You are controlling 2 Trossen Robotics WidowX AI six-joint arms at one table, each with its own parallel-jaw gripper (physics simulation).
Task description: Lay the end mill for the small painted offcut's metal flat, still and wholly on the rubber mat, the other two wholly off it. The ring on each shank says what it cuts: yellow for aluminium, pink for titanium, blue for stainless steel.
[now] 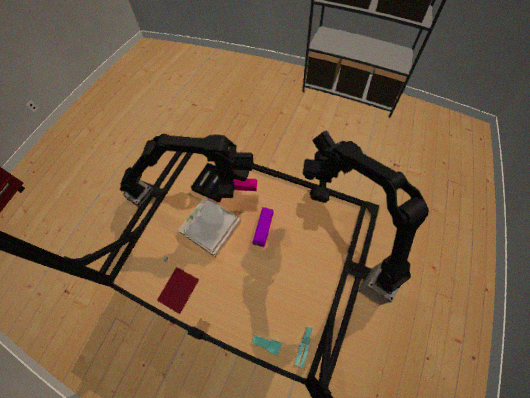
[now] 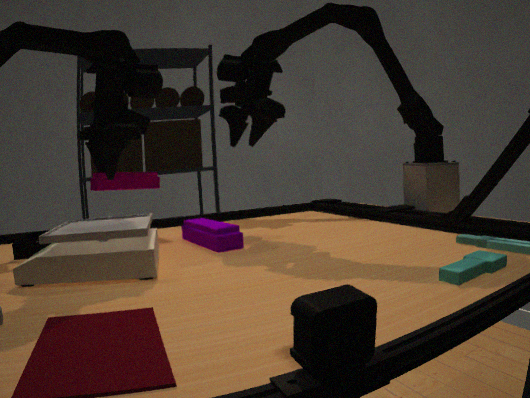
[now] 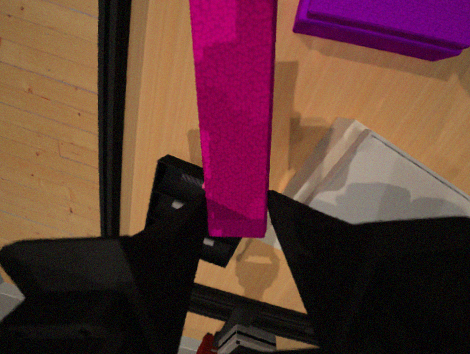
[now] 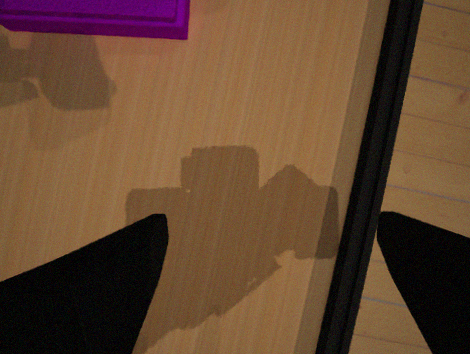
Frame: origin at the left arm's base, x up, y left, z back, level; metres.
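Seen in the pictures: left gripper, fingertip midpoint: [image 1: 229, 182] [image 2: 106, 178] [image 3: 237, 198]; right gripper, fingertip midpoint: [image 1: 311, 185] [image 2: 241, 146] [image 4: 271, 225]; left arm's base, origin of the base link: [image 1: 136, 190]; right arm's base, origin of the base link: [image 1: 386, 281] [image 2: 430, 162].
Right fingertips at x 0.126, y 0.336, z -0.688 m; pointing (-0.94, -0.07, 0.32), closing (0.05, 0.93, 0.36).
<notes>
Pixels of each thing's top centre, then the offset from my right fingertips to it. "spot": a spot on its surface instead. Level surfaces: height alone.
- dark red mat, its level: dx -0.174 m
- black slotted holder, middle of its top: [image 3: 196, 221] [image 2: 55, 234] [image 1: 212, 180] dx -0.148, dy -0.108, dz +0.418 m
- tiny grey piece, middle of its top: [image 1: 164, 258] dx -0.164, dy -0.503, dz +0.384 m
- magenta block, middle of its top: [image 3: 233, 141] [image 2: 124, 170] [image 1: 239, 181] dx -0.035, dy -0.104, dz +0.260 m
- white scale-like box, surface spot: [image 2: 90, 265] spot: dx -0.152, dy -0.384, dz +0.295 m
- purple stepped block, middle of its top: [image 2: 208, 222] [image 1: 263, 224] dx -0.139, dy -0.179, dz +0.109 m
The dark red mat [image 1: 178, 290] [image 2: 100, 350] lies flat on the table with no object on it. A black slotted holder [image 1: 198, 184] [image 3: 170, 172] has small pale marks in it; I cannot tell whether these are the end mills, and no coloured ring is readable. A tiny grey piece [image 1: 165, 258] lies above the mat; I cannot tell whether it is the offcut. My left gripper [image 2: 112, 175] [image 3: 237, 198] is shut on a magenta block [image 1: 246, 185] [image 2: 125, 181] [image 3: 235, 115], held level above the table. My right gripper [image 1: 320, 194] [image 2: 242, 145] [image 4: 271, 225] is open and empty, high up.
A white scale-like box [image 1: 210, 225] [image 2: 90, 265] stands beside the holder. A purple stepped block [image 1: 263, 227] [image 2: 212, 234] [image 3: 390, 25] [image 4: 100, 20] lies right of it. Two teal pieces [image 1: 267, 344] [image 1: 303, 347] lie near the front right corner. A black frame [image 1: 150, 307] borders the table.
</notes>
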